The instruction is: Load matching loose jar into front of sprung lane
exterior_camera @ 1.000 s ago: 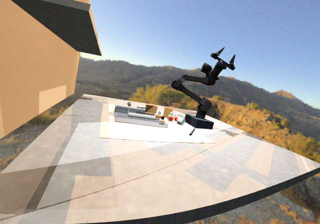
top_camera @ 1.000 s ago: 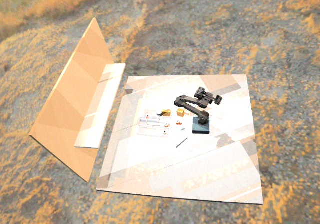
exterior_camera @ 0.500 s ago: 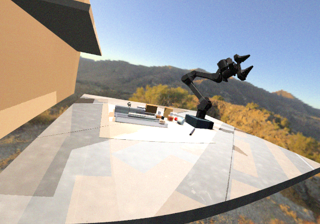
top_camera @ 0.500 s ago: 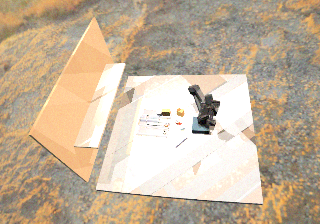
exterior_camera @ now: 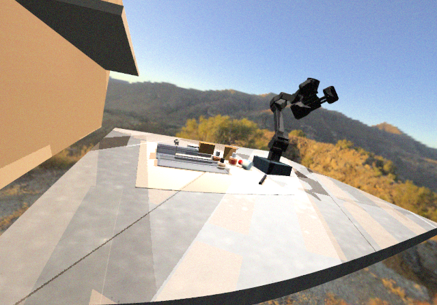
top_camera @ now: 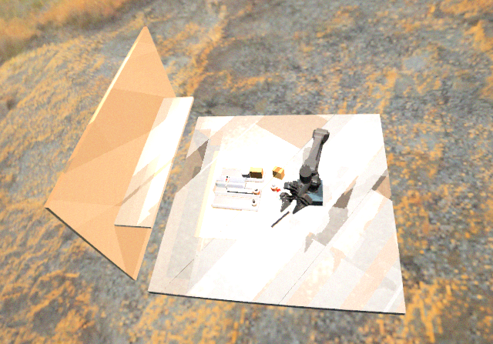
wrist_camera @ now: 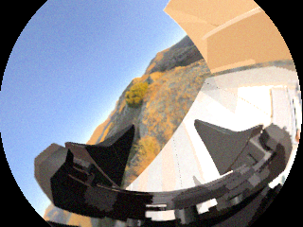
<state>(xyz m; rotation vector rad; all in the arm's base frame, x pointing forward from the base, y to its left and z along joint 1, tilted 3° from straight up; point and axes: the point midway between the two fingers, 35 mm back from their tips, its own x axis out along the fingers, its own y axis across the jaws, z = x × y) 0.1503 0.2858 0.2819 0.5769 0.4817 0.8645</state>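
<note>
Right now the brown box is 460 mm to the right of my gripper tip, 310 mm below it and 30 mm ahead of it. Round my gripper tip: dark pen: 340 mm below, 150 mm to the right, 50 mm ahead.
</note>
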